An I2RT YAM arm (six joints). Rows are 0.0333 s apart.
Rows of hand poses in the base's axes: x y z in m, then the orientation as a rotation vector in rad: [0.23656 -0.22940 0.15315 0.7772 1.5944 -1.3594]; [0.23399 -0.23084 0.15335 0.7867 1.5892 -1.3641]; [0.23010 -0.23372 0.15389 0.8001 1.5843 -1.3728]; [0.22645 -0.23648 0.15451 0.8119 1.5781 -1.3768]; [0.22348 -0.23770 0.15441 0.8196 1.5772 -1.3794]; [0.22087 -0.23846 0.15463 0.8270 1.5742 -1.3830]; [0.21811 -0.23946 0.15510 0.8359 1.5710 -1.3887]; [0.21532 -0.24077 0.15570 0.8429 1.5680 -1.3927]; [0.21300 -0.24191 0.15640 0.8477 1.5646 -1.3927]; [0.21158 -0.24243 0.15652 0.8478 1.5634 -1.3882]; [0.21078 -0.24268 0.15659 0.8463 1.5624 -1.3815]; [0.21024 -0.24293 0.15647 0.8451 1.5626 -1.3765]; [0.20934 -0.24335 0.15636 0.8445 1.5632 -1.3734]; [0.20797 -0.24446 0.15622 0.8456 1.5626 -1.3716]
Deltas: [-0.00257 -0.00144 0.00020 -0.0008 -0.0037 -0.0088]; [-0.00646 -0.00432 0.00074 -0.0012 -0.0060 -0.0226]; [-0.01011 -0.00708 0.00136 -0.0013 -0.0113 -0.0326]; [-0.01308 -0.00830 0.00126 0.0005 -0.0126 -0.0391]; [-0.01569 -0.00906 0.00148 0.0006 -0.0147 -0.0460]; [-0.01845 -0.01006 0.00195 0.0004 -0.0162 -0.0552]; [-0.02124 -0.01137 0.00255 0.0001 -0.0179 -0.0621]; [-0.02356 -0.01251 0.00325 0.0002 -0.0214 -0.0652]; [-0.02498 -0.01303 0.00337 0.0012 -0.0247 -0.0626]; [-0.02578 -0.01328 0.00344 0.0025 -0.0286 -0.0576]; [-0.02632 -0.01353 0.00332 0.0040 -0.0309 -0.0539]; [-0.02722 -0.01395 0.00321 0.0052 -0.0320 -0.0517]; [-0.02859 -0.01506 0.00307 0.0060 -0.0336 -0.0514]
